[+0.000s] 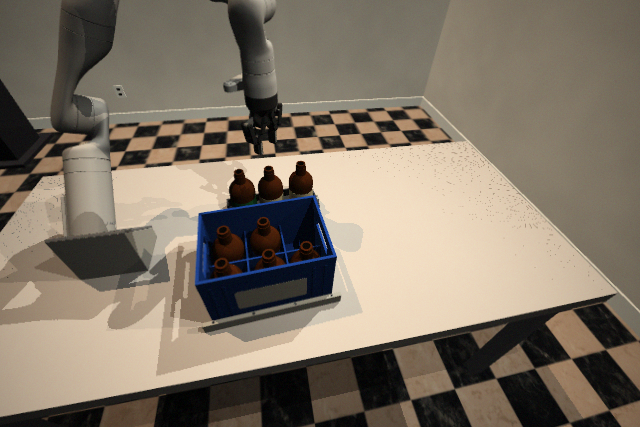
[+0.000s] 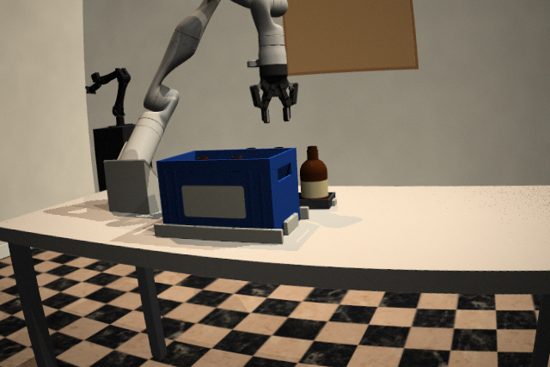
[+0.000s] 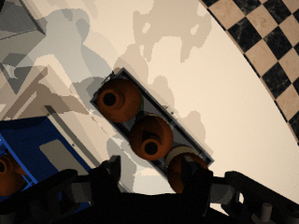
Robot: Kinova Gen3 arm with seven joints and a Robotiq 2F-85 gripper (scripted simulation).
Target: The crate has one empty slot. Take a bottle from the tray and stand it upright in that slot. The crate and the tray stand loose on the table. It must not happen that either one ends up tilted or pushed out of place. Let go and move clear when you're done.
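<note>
The dark tray is 23 cm below my hand. From my hand the other things lie so: crate: 2 cm behind, 24 cm to the right, 16 cm below.
</note>
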